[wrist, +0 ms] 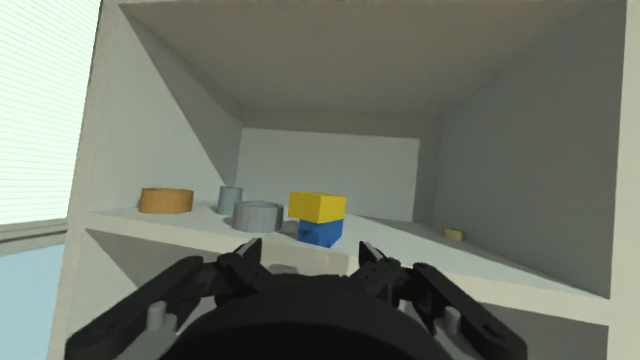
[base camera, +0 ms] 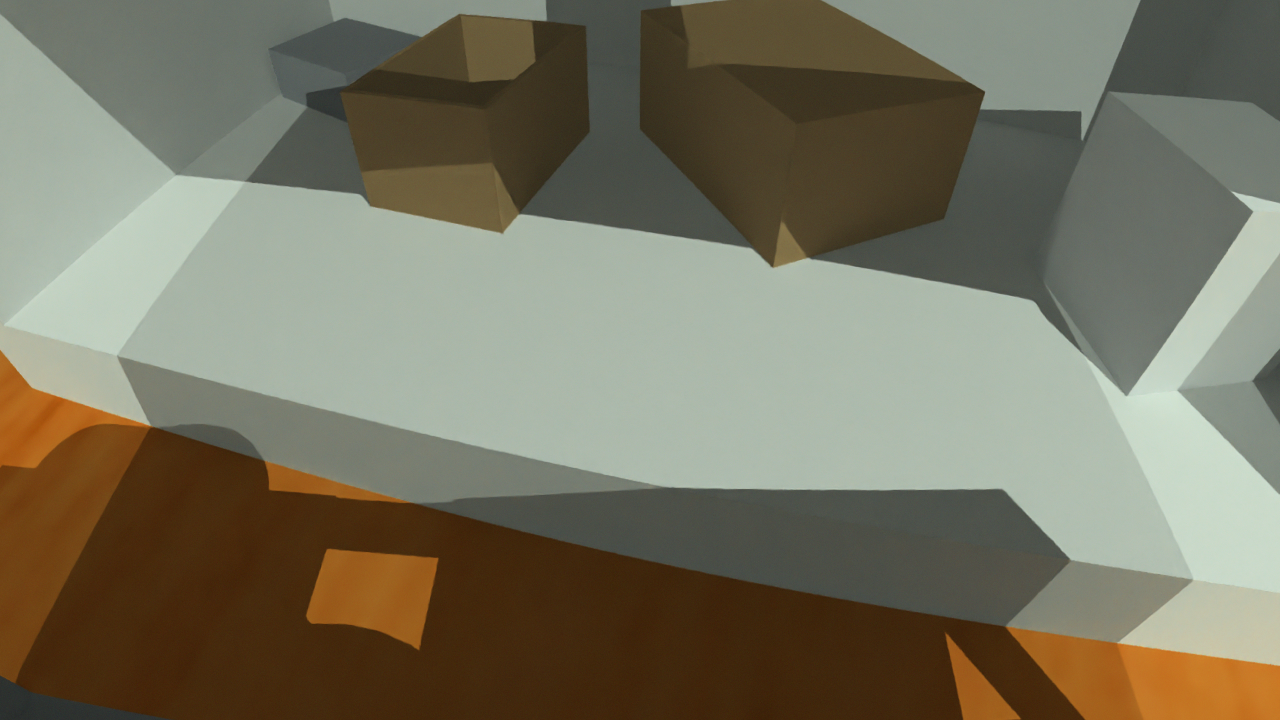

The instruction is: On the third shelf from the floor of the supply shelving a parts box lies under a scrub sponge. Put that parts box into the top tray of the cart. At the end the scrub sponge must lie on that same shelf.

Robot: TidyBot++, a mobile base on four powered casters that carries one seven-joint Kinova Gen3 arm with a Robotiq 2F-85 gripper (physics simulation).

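Frame: origin at the arm's base, x ahead, y left, z up, level; millimetres.
Where they show: gripper, between the fingertips: (wrist: pixel 310 250).
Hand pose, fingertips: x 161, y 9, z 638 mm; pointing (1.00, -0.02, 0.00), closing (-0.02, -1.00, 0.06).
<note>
After its pixels a point has its place.
A blue parts box (wrist: pixel 320 233) @[x 303, y -11, z 615 mm] stands near the front edge of the shelf (wrist: pixel 385 240) @[x 375, y -160, z 594 mm] in the wrist view. A yellow scrub sponge (wrist: pixel 317 207) @[x 291, y -1, z 660 mm] lies on top of it and overhangs it a little. My gripper (wrist: pixel 310 250) @[x 161, y 9, z 638 mm] is open, with nothing between its fingers. It is in front of the shelf, apart from the box, and its fingertips show just below the box in the picture. The cart does not show in these views.
Left of the box are a grey ring-shaped thing (wrist: pixel 258 217) @[x 343, y 105, z 623 mm], a grey cylinder (wrist: pixel 230 200) @[x 467, y 212, z 632 mm] and an orange round thing (wrist: pixel 166 201) @[x 416, y 327, z 623 mm]. A small tan block (wrist: pixel 453 233) @[x 439, y -369, z 611 mm] lies right. The bottom shelf (base camera: pixel 572 358) @[x 364, y 45, z -320 mm] holds two open brown boxes (base camera: pixel 429 147) @[x 491, y 146, z -263 mm] (base camera: pixel 877 170) @[x 478, y -135, z -264 mm] and a white block (base camera: pixel 1145 241) @[x 391, y -268, z -243 mm].
</note>
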